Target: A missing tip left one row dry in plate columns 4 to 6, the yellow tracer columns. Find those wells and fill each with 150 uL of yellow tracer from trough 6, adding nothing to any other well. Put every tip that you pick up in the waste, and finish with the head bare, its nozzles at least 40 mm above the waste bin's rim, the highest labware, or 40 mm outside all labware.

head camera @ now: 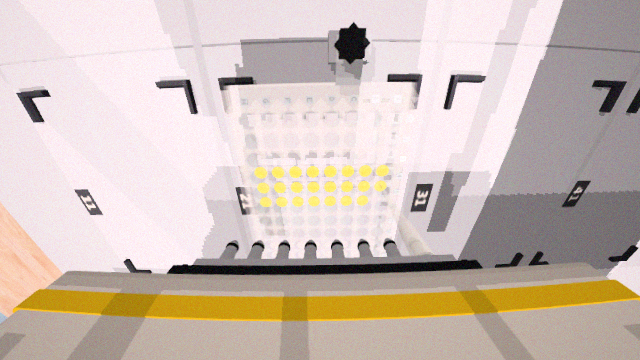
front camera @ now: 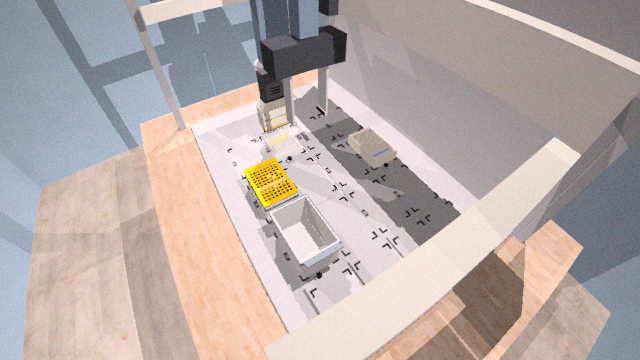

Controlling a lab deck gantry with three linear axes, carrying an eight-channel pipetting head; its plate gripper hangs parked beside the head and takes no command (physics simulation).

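The clear plate [front camera: 295, 149] [head camera: 300, 87] lies below the pipetting head [front camera: 272, 114] [head camera: 320, 336]. In the head view, two lines of wells show yellow across eight wells; the third, nearest the head, shows seven, with its right-end well pale. A pale tip [head camera: 416, 241] hangs from the right-end nozzle and reaches down at the plate's right side; its lower end is hard to see. Several other nozzles [head camera: 310, 247] are bare. The trough block [front camera: 365, 141] stands right of the plate; a blue line shows in it, yellow does not. The parked plate gripper [front camera: 307, 117] is open, its fingers apart and empty.
A yellow tip rack [front camera: 271, 183] stands in front of the plate, and the open waste bin [front camera: 285, 239] stands in front of the rack. A black knob [head camera: 352, 43] sits just beyond the plate's far edge. A pale frame beam [front camera: 425, 250] crosses the front.
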